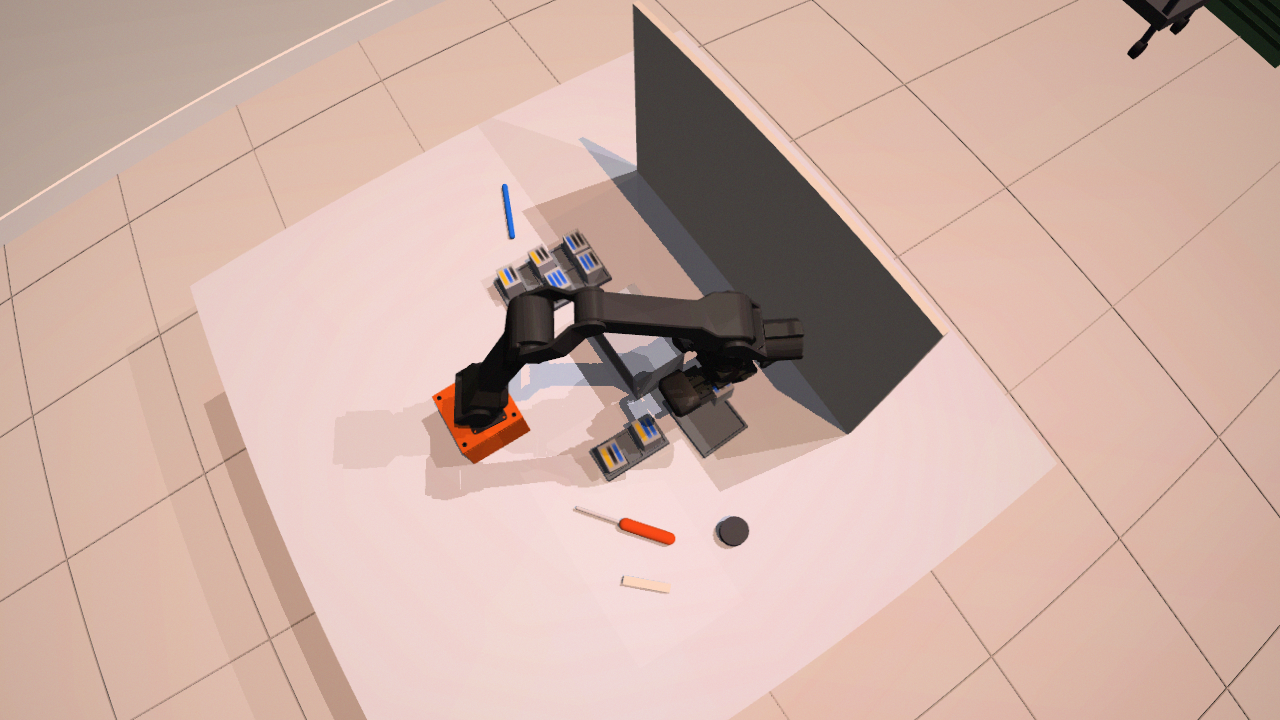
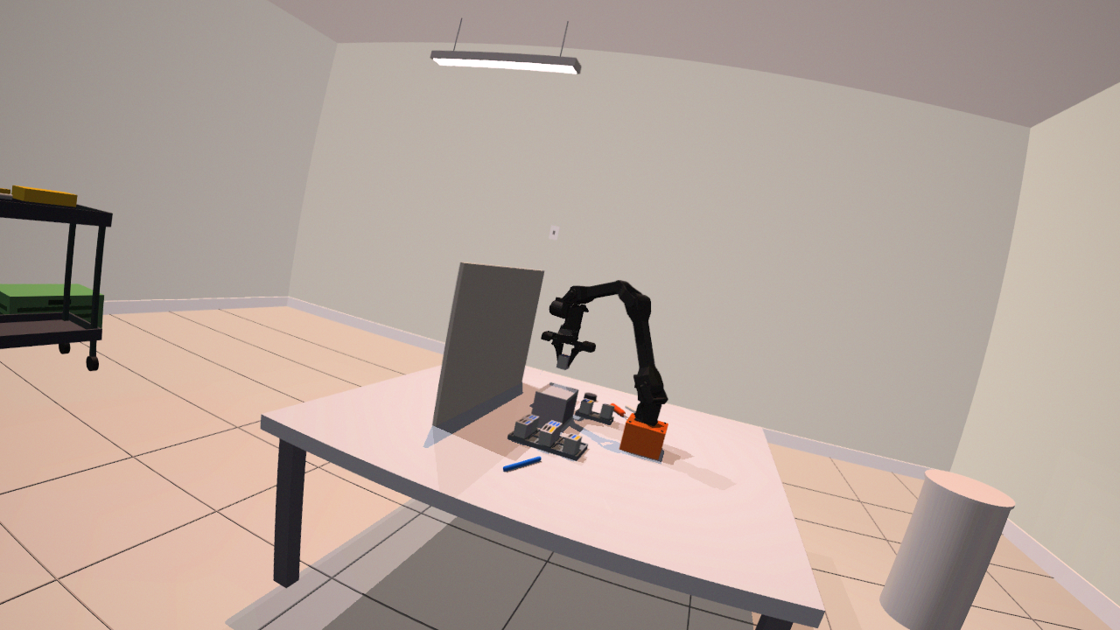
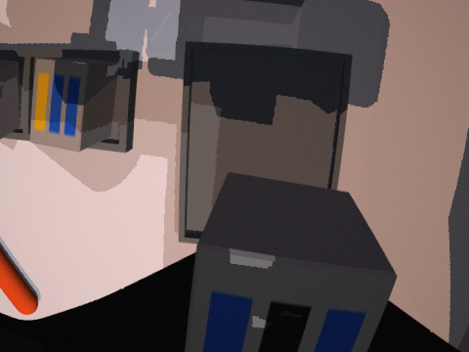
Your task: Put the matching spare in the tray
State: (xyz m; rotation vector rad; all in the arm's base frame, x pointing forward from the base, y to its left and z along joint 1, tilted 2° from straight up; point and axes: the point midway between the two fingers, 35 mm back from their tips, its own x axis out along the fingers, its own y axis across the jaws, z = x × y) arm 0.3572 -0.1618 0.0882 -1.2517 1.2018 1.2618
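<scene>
Right now my gripper tip is 1 cm past the dark flat tray and 14 cm above it. Round my gripper tip: grey mounted unit: 6 cm behind, 18 cm to the left, 10 cm below; then black puck: 6 cm behind, 21 cm to the right, 14 cm below; then grey spare block: 2 cm above.
</scene>
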